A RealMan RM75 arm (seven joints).
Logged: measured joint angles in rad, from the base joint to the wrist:
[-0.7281 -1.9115 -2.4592 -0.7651 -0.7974 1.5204 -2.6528]
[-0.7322 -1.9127 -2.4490 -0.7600 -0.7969 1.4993 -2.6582]
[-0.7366 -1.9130 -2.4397 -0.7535 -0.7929 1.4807 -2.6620]
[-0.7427 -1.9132 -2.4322 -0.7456 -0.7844 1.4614 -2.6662]
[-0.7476 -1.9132 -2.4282 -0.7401 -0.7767 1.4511 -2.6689]
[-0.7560 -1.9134 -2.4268 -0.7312 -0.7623 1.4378 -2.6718]
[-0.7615 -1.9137 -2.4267 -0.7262 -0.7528 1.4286 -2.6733]
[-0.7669 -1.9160 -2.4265 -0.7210 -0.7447 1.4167 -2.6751]
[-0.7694 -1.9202 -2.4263 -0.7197 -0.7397 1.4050 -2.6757]
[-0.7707 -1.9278 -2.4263 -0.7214 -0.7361 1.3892 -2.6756]
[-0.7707 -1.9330 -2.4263 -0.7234 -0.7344 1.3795 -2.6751]
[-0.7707 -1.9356 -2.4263 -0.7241 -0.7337 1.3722 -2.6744]
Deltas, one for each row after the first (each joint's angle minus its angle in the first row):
[-0.0041 -0.0012 0.0102 0.0051 0.0005 -0.0211 -0.0054]
[-0.0085 -0.0015 0.0195 0.0116 0.0045 -0.0397 -0.0092]
[-0.0146 -0.0017 0.0270 0.0195 0.0130 -0.0590 -0.0134]
[-0.0195 -0.0017 0.0310 0.0250 0.0207 -0.0693 -0.0161]
[-0.0279 -0.0019 0.0324 0.0339 0.0351 -0.0826 -0.0190]
[-0.0334 -0.0022 0.0325 0.0389 0.0446 -0.0918 -0.0205]
[-0.0388 -0.0045 0.0327 0.0441 0.0527 -0.1037 -0.0223]
[-0.0413 -0.0087 0.0329 0.0454 0.0577 -0.1154 -0.0229]
[-0.0426 -0.0163 0.0329 0.0437 0.0613 -0.1312 -0.0228]
[-0.0426 -0.0215 0.0329 0.0417 0.0630 -0.1409 -0.0223]
[-0.0426 -0.0241 0.0329 0.0410 0.0637 -0.1482 -0.0216]

